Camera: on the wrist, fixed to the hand. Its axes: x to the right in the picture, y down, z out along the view.
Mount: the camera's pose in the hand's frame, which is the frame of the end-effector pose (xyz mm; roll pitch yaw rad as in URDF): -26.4 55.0 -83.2 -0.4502 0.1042 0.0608
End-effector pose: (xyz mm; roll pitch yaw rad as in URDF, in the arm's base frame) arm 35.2 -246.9 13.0 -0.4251 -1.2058 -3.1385
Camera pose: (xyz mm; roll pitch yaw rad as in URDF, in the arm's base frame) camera -47.3 -262.9 -46.8 -0.9023 -1.0857 -3.1124
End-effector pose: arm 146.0 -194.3 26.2 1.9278 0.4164 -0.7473
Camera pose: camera 192.1 -157.0 110.6 1.5035 0.3220 -0.6667
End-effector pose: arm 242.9 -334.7 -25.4 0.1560 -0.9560 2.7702
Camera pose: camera 176.6 -381.1 -89.4 -0.3892 -0.8589 2.8866
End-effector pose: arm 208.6 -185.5 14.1 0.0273 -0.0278 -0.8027
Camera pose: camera 233.0 -128.4 -68.3 -0.4246 0.0748 -0.7392
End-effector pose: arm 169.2 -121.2 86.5 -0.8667 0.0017 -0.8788
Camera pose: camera 130.8 -118.5 -9.2 -1.3224 0.1153 -0.9192
